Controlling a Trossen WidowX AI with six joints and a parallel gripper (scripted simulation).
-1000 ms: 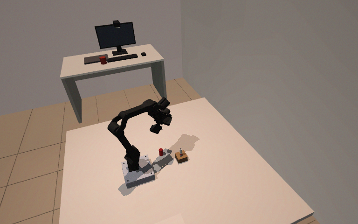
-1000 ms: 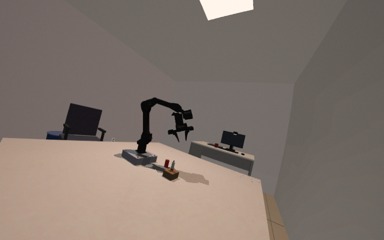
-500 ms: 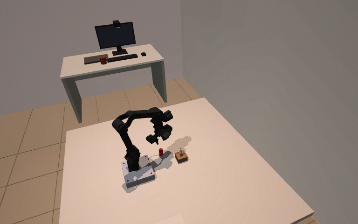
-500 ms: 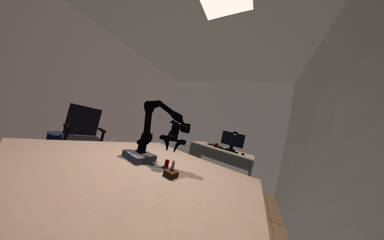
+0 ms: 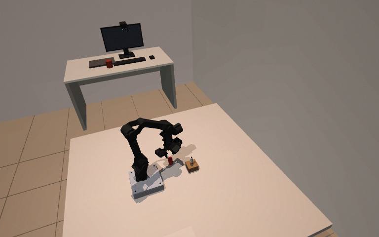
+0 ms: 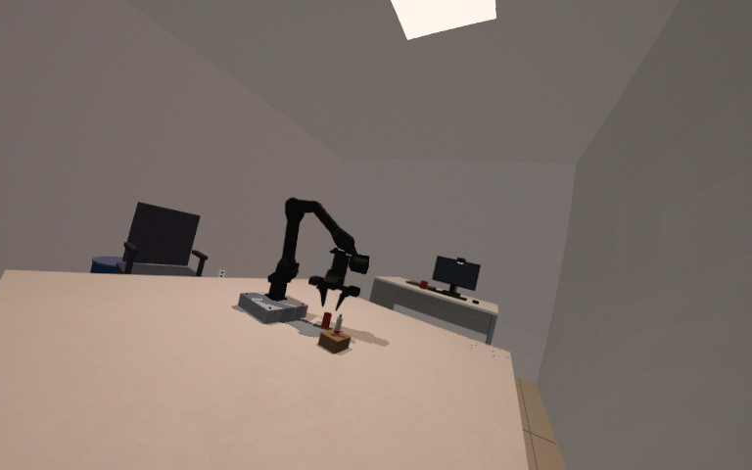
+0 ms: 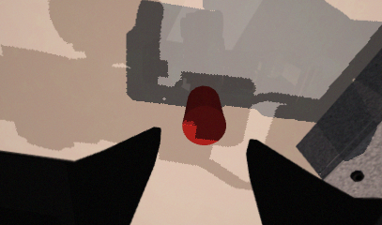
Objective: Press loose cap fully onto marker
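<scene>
My gripper tip is 40 mm above the red cap. Round my gripper tip: holder block (130 mm ahead, 80 mm to the right, 50 mm below).
</scene>
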